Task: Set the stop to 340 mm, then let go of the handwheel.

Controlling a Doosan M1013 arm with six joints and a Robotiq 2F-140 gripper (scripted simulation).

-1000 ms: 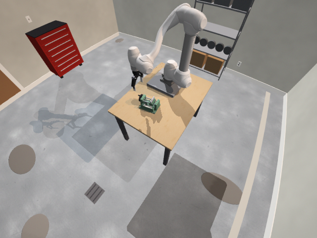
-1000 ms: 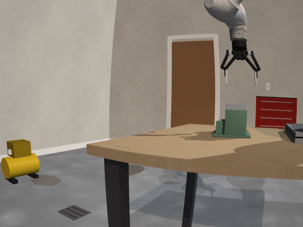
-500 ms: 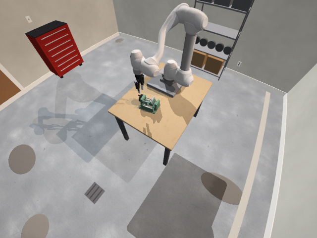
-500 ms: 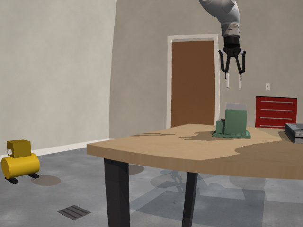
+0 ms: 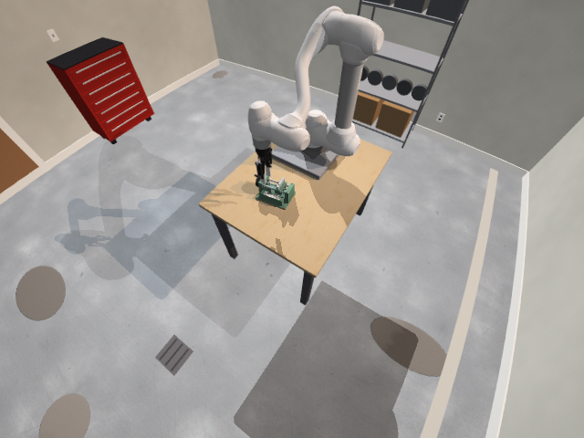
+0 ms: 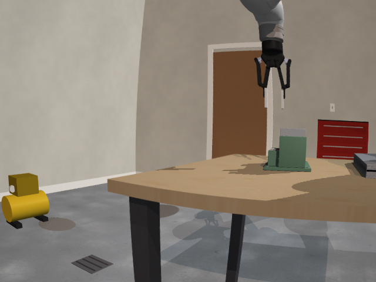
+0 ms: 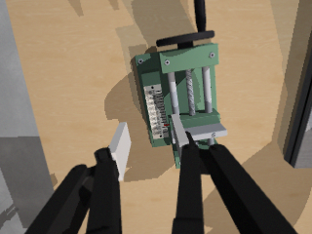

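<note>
Right now the black handwheel handle is 50 mm behind my hand, 150 mm to the right of it and 150 mm below it. From my hand the other things lie so: grey stop block: 70 mm behind, 30 mm to the left, 130 mm below.
</note>
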